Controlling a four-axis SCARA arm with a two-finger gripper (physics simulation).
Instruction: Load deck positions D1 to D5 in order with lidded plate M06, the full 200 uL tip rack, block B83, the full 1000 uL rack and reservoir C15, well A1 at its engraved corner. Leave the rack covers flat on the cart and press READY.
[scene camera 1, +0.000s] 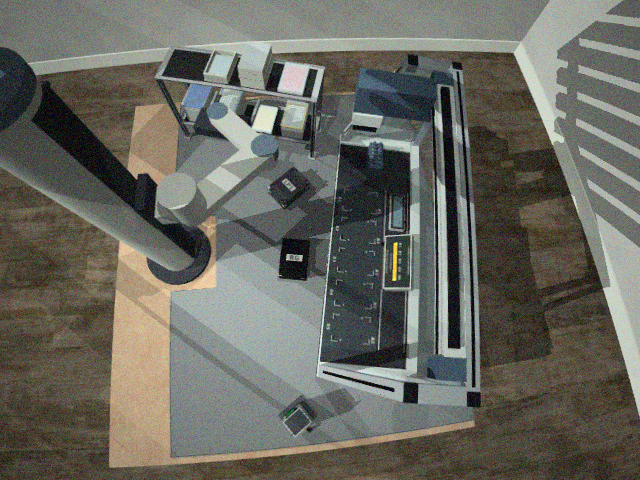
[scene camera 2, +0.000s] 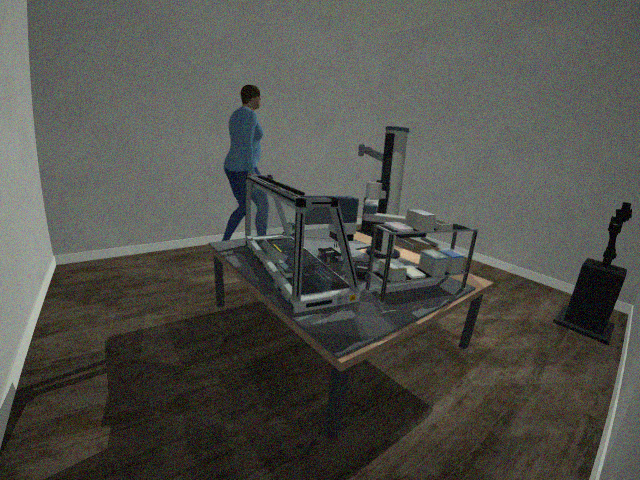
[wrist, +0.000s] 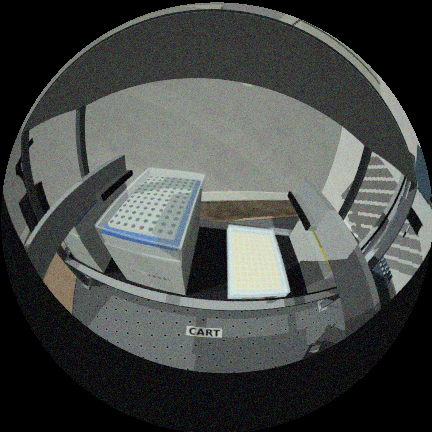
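My gripper (wrist: 208, 168) is open and empty in the wrist view, its fingers spread before the cart's lower shelf. A tall blue-rimmed rack with grey holes (wrist: 152, 205) (scene camera 1: 231, 98) is centre left; a cream plate with a pale rim (wrist: 257, 262) (scene camera 1: 265, 119) is centre right. A yellow-rimmed rack (scene camera 1: 294, 117) is partly behind the right finger in the wrist view. A blue-topped rack (scene camera 1: 197, 98) stands at the shelf's left end. On the upper shelf are a pale tray (scene camera 1: 220, 67), a tall pale block (scene camera 1: 254, 64) and a pink plate (scene camera 1: 293, 77). Their labels are unreadable. The deck (scene camera 1: 354, 322) shows bare corner marks.
The cart (scene camera 1: 313, 136) (scene camera 2: 385, 271) (wrist: 215, 304) has posts and an upper shelf (wrist: 200, 45) overhead. Black blocks marked LFT (scene camera 1: 288, 186) and RG (scene camera 1: 294, 268) lie beside the framed deck. A small device (scene camera 1: 297, 418) stands near the table edge. A person (scene camera 2: 242, 139) is behind the table.
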